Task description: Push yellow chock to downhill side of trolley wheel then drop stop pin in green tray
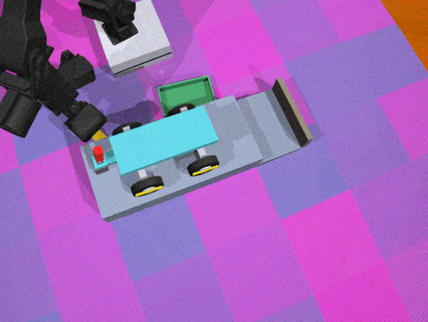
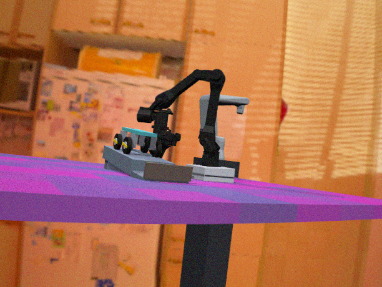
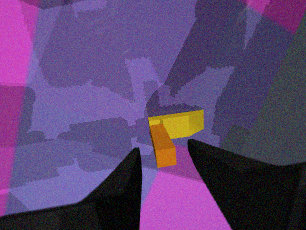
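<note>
The yellow chock lies 20 mm ahead of my gripper tip, 10 mm to the left of it and 30 mm below it. Also, from my gripper tip: trolley: 180 mm ahead, 120 mm to the left, 60 mm above; then red-headed stop pin: 140 mm ahead, 10 mm to the left, 80 mm above; then grey ramp: 180 mm ahead, 120 mm to the left.
</note>
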